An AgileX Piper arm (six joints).
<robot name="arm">
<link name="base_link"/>
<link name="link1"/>
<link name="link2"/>
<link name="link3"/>
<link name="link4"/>
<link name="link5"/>
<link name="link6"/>
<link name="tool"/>
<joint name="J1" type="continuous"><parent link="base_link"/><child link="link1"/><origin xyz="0 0 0.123" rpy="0 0 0"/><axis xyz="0 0 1"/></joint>
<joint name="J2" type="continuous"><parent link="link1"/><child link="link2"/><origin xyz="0 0 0" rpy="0 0 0"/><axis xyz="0 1 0"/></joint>
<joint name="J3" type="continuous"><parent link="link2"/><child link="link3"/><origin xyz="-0.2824 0 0.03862" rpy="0 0 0"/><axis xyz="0 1 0"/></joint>
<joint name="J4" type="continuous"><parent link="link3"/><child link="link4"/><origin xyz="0.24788 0 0.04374" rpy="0 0 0"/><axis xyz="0.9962 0 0.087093"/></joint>
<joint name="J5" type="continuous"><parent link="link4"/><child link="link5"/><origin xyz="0 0 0" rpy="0 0 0"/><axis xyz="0 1 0"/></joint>
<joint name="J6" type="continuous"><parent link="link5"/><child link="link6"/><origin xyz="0.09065 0 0.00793" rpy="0 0 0"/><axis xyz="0.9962 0 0.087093"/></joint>
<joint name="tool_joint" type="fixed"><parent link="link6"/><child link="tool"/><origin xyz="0 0 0" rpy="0 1.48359 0"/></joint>
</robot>
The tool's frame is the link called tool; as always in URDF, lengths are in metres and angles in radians. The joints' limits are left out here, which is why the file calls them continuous.
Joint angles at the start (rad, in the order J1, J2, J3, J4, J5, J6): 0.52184, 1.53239, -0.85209, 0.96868, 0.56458, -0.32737
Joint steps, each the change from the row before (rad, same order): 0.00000, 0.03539, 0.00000, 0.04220, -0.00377, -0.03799; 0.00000, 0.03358, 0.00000, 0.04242, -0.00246, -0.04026; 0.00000, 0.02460, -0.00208, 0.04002, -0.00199, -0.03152; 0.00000, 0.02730, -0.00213, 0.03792, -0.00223, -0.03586; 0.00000, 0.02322, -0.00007, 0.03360, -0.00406, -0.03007; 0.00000, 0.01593, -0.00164, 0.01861, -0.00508, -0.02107; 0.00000, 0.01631, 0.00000, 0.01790, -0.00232, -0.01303; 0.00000, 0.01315, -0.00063, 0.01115, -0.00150, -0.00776; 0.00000, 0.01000, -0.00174, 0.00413, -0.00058, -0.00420; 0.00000, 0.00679, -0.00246, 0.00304, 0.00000, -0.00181
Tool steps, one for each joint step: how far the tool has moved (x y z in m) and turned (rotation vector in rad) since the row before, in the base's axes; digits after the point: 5 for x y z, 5 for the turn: 0.00342, 0.00299, -0.00914, 0.00295, 0.02059, 0.00076; 0.00301, 0.00275, -0.00876, 0.00340, 0.01807, 0.00208; 0.00260, 0.00240, -0.00569, 0.00890, 0.01310, -0.00342; 0.00272, 0.00231, -0.00668, 0.00489, 0.01115, 0.00010; 0.00212, 0.00165, -0.00618, 0.00325, 0.01006, -0.00320; 0.00183, 0.00103, -0.00407, -0.00097, 0.00199, -0.00075; 0.00125, 0.00089, -0.00463, -0.00012, 0.01053, -0.00438; 0.00101, 0.00067, -0.00371, -0.00129, 0.00877, -0.00312; 0.00086, 0.00053, -0.00266, -0.00255, 0.00549, -0.00022; 0.00080, 0.00052, -0.00150, -0.00061, 0.00363, -0.00083
